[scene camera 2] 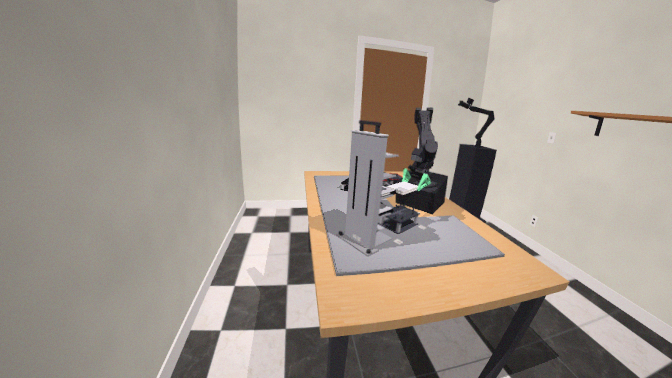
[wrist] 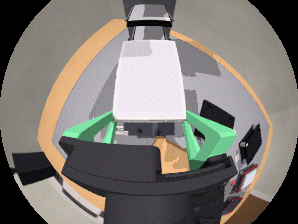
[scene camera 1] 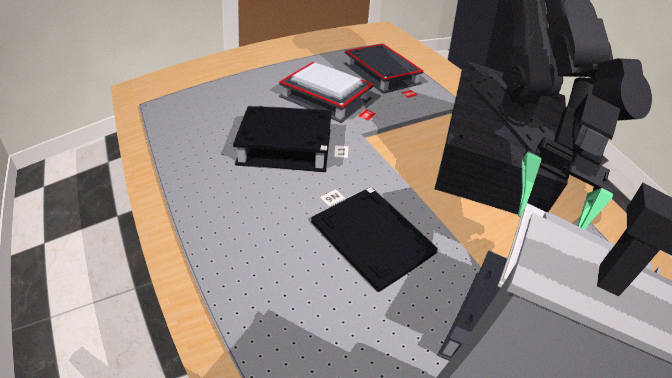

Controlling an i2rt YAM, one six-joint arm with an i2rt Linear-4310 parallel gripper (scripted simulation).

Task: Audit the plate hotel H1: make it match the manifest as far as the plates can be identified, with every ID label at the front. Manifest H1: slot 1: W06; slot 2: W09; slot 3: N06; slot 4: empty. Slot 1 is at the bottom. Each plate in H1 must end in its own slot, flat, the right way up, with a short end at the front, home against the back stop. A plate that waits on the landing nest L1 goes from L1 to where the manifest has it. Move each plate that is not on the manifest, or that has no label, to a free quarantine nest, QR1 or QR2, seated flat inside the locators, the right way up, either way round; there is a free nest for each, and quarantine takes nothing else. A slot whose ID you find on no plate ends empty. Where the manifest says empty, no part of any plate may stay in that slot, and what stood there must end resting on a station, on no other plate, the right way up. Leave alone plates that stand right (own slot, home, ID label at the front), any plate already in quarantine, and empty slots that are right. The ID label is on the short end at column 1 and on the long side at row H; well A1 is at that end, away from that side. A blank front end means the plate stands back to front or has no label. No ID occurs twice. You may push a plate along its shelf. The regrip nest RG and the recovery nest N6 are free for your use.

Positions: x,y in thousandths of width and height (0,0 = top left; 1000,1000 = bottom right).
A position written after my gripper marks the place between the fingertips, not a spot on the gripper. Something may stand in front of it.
I see my gripper (scene camera 1: 815,610), a white plate (scene camera 1: 486,213), a white plate (scene camera 1: 788,554) and a flat black nest N6 (scene camera 1: 544,618).
My gripper is seen too in the wrist view (wrist: 502,507).
